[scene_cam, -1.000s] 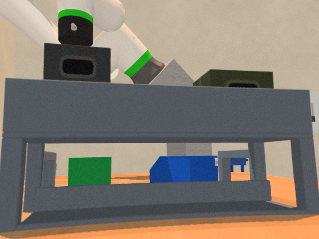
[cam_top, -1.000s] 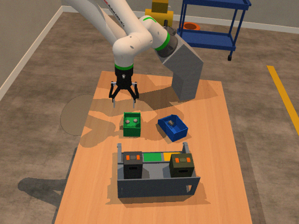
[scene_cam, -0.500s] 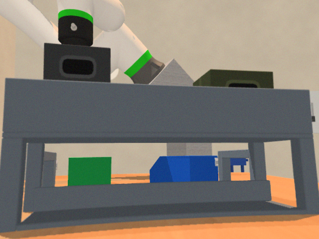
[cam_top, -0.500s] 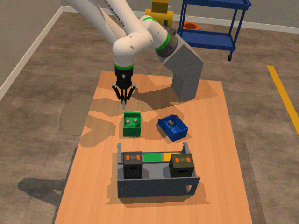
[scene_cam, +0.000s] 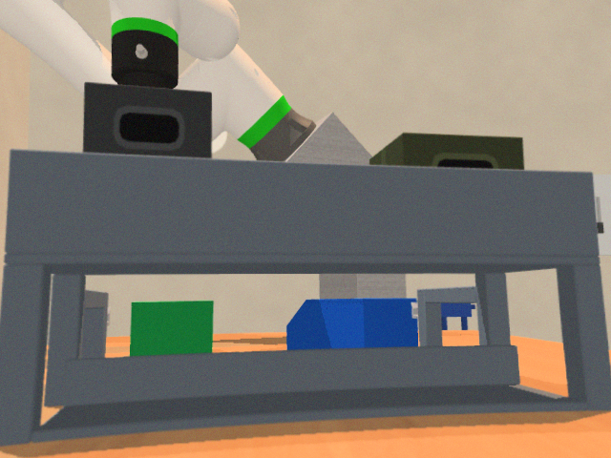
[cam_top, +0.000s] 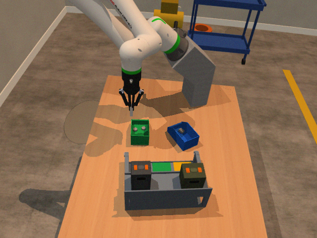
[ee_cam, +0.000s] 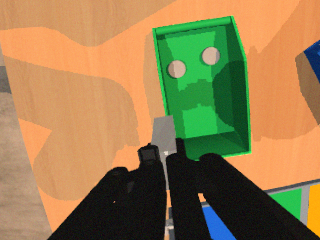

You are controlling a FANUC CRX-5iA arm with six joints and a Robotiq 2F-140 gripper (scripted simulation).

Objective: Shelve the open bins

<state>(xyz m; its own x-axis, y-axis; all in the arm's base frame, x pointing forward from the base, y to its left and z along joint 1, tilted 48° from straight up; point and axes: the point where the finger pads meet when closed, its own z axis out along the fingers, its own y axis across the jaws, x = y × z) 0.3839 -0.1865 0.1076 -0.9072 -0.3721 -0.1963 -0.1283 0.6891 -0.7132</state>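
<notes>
The green bin lies 1 cm behind my hand, 5 cm to the left of it and 15 cm below it. From my hand the other things lie so: black box: 38 cm ahead, 11 cm to the left, 3 cm below; then olive box: 35 cm ahead, 33 cm to the left, 4 cm below; then blue bin: 2 cm behind, 29 cm to the left, 15 cm below.
</notes>
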